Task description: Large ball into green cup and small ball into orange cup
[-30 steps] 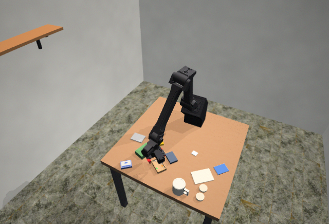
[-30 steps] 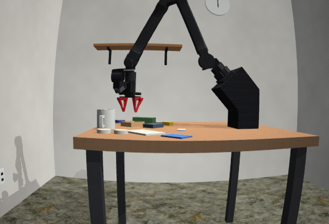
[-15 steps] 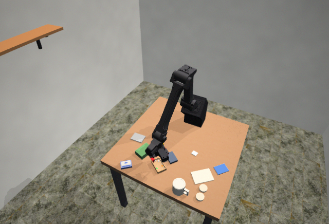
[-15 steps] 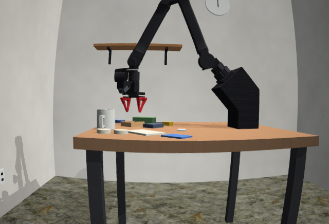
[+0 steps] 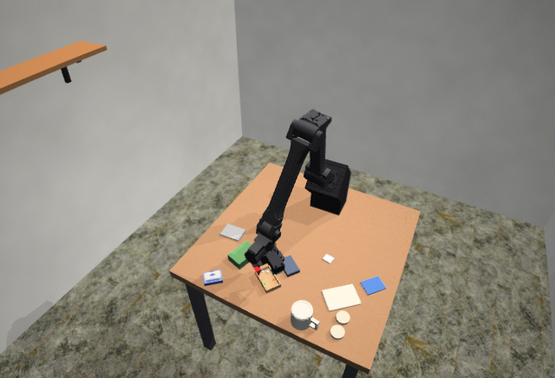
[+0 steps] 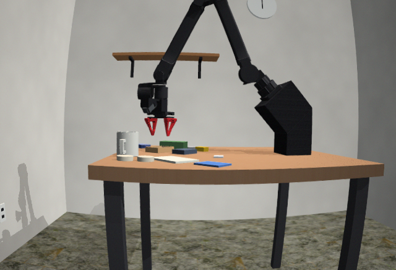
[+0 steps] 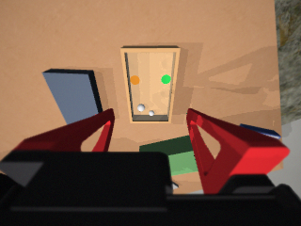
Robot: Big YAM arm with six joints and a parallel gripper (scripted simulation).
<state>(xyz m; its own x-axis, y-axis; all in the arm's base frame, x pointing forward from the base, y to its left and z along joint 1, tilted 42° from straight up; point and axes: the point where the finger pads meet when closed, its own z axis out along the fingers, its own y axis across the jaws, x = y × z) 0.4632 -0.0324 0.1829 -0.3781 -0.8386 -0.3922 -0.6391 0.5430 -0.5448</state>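
Now: the wooden puzzle 70 mm below my hand. Also, from my hand: yellow block 180 mm behind, 100 mm to the right, 70 mm below; dark blue block 110 mm behind, 40 mm to the left, 70 mm below; green block 40 mm behind, 160 mm to the right, 60 mm below.
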